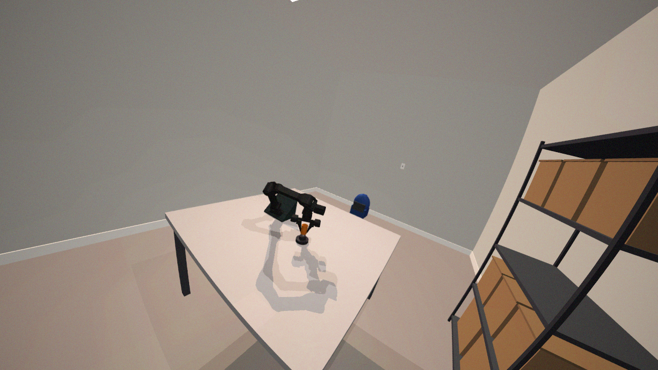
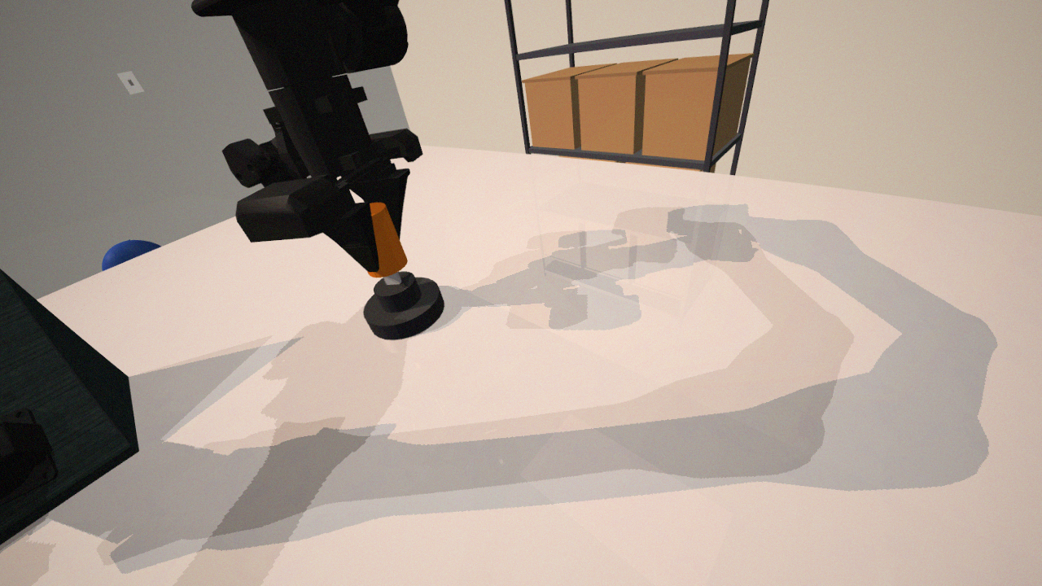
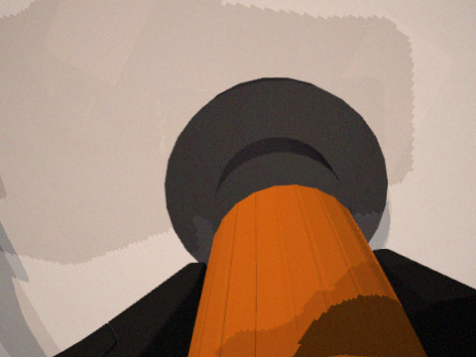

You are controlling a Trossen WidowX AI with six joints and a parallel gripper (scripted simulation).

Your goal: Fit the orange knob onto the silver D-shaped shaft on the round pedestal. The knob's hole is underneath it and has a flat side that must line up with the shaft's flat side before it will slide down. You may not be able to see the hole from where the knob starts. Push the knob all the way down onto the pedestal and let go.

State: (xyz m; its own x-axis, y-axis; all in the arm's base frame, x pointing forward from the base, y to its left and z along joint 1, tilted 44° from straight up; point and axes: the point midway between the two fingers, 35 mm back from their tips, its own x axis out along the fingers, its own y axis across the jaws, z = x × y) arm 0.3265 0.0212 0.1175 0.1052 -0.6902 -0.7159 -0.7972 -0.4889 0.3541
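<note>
Now: the orange knob 30 mm above my gripper tip. Also, from my gripper tip: round black pedestal 40 mm below.
</note>
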